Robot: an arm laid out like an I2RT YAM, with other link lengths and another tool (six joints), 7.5 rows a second.
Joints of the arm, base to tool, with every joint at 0 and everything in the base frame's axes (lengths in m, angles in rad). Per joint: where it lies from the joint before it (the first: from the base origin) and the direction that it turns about. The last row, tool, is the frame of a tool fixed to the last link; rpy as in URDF.
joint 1: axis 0 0 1 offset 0 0 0.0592
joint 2: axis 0 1 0 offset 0.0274 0.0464 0.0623
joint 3: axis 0 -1 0 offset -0.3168 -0.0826 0
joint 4: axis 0 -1 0 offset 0.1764 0.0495 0.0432
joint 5: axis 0 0 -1 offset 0.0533 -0.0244 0.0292
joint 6: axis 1 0 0 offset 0.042 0 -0.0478
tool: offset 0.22 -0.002 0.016 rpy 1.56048 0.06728 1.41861
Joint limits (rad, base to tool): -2.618..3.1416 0..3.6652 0..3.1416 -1.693..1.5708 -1.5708..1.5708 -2.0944..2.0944
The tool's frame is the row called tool.
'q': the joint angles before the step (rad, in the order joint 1, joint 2, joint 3, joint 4, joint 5, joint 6). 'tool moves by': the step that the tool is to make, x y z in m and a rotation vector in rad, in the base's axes. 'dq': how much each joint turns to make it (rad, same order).
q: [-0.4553, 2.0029, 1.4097, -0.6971, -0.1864, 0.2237]
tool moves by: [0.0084, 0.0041, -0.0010, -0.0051, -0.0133, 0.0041]
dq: [0.0203, 0.0065, -0.0017, 0.0253, 0.0036, 0.0162]
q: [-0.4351, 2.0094, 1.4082, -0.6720, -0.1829, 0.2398]
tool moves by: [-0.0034, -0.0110, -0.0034, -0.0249, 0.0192, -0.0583]
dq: [0.0041, 0.0050, -0.0009, 0.0070, 0.0476, 0.0513]
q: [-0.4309, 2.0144, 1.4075, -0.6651, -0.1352, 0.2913]
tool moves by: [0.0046, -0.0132, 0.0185, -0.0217, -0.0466, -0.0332]
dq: [-0.0207, -0.0333, 0.0203, -0.0005, 0.0037, 0.0120]
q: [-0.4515, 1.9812, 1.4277, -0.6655, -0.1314, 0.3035]
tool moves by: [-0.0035, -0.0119, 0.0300, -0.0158, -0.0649, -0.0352]
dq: [-0.0371, -0.0721, 0.0067, -0.0133, -0.0149, 0.0041]
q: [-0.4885, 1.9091, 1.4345, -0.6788, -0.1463, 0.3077]
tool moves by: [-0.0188, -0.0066, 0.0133, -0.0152, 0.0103, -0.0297]
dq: [-0.0229, -0.0509, 0.0002, -0.0530, 0.0195, -0.0012]
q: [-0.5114, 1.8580, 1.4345, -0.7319, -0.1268, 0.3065]
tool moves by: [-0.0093, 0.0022, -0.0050, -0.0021, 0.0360, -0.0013]
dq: [0.0070, -0.0009, -0.0065, -0.0248, 0.0210, 0.0001]
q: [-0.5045, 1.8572, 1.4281, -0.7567, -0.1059, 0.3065]
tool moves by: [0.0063, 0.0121, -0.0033, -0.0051, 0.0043, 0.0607]
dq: [0.0283, 0.0065, -0.0070, 0.0085, -0.0061, -0.0327]
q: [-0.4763, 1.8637, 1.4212, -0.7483, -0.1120, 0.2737]
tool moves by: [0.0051, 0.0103, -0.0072, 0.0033, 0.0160, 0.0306]
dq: [0.0304, 0.0191, -0.0010, 0.0040, 0.0038, -0.0017]
